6 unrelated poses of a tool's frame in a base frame.
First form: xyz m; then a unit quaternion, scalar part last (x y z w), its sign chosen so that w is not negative.
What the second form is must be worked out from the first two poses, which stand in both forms.
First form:
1: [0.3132 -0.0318 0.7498 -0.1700 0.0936 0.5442 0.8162]
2: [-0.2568 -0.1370 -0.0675 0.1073 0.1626 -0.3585 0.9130]
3: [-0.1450 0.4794 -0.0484 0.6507 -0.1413 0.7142 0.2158]
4: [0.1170 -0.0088 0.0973 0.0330 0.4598 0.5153 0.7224]
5: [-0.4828 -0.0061 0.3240 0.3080 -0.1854 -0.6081 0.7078]
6: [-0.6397 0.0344 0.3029 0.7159 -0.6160 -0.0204 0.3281]
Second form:
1: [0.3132 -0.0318 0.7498 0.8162 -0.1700 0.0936 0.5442]
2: [-0.2568 -0.1370 -0.0675 0.9130 0.1073 0.1626 -0.3585]
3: [-0.1450 0.4794 -0.0484 0.2158 0.6507 -0.1413 0.7142]
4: [0.1170 -0.0088 0.0973 0.7224 0.0330 0.4598 0.5153]
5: [-0.4828 -0.0061 0.3240 0.7078 0.3080 -0.1854 -0.6081]
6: [-0.6397 0.0344 0.3029 0.3281 0.7159 -0.6160 -0.0204]
